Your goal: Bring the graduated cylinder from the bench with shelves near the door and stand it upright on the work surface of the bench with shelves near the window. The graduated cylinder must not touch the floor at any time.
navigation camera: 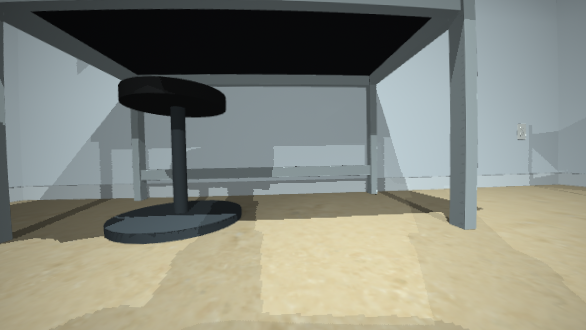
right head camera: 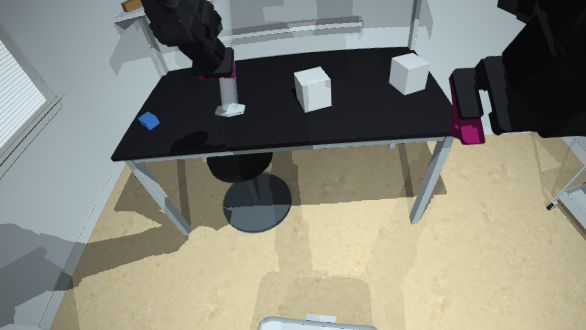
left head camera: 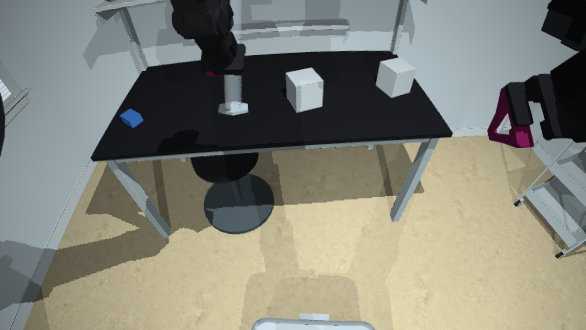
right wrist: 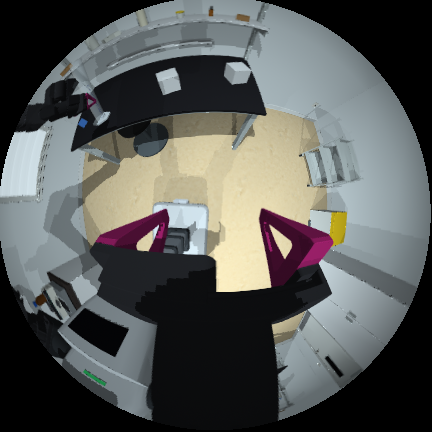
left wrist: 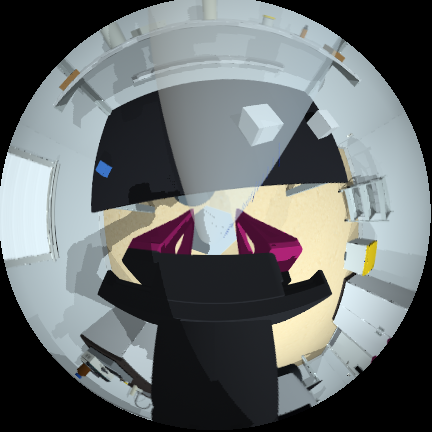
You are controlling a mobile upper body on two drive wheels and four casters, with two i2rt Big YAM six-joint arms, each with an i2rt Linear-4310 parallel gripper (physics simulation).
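Frame: origin at the left arm's base, x right, y up, z back, level; centimetres.
Seen in the pictures: left gripper, fingertip midpoint: [right head camera: 226,76] [left head camera: 232,73] [right wrist: 92,102] [left wrist: 214,213]; right gripper, fingertip midpoint: [right head camera: 492,128] [left head camera: 520,133] [right wrist: 213,213].
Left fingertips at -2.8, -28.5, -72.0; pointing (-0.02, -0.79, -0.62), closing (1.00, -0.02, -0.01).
A point is followed by its place in that frame, as x, y, z.
The clear graduated cylinder [left head camera: 233,92] {-2.5, -32.4, -68.8} [right head camera: 229,92] {-2.1, -32.0, -69.2} [right wrist: 101,118] {-1.8, -37.0, -68.1} is upright, base down, over the left part of the black work surface of the bench near the window [left head camera: 340,125] {30.1, -64.8, -94.9} [right head camera: 360,125] {34.8, -64.8, -94.6} [right wrist: 215,95] {45.7, -64.8, -101.3}. I cannot tell whether its base touches the surface. My left gripper [left head camera: 227,75] {-2.8, -28.5, -72.0} [right head camera: 225,76] {-2.8, -28.5, -72.0} [left wrist: 214,213] {-2.8, -28.5, -72.0} is shut on the cylinder's tube above the base. Its arm hides part of the tube in the head views. My right gripper [left head camera: 510,135] {45.5, -13.6, -33.9} [right head camera: 467,134] [right wrist: 213,213] {45.5, -13.6, -33.9} is open and empty, to the right of the bench. The bench near the door cannot be made out.
Two white boxes [left head camera: 305,90] {15.6, -54.6, -104.1} [left head camera: 396,77] {55.6, -53.9, -116.7} stand right of the cylinder; a blue block [left head camera: 131,118] {-60.4, -60.8, -93.9} lies left of it. A black stool [left head camera: 239,205] {-25.1, -137.9, -102.5} [navigation camera: 172,97] {-20.1, -97.7, -94.0} is under the bench. A wall shelf [left wrist: 220,25] runs behind. A cart [right wrist: 332,162] {194.4, -101.2, -97.1} stands at the right.
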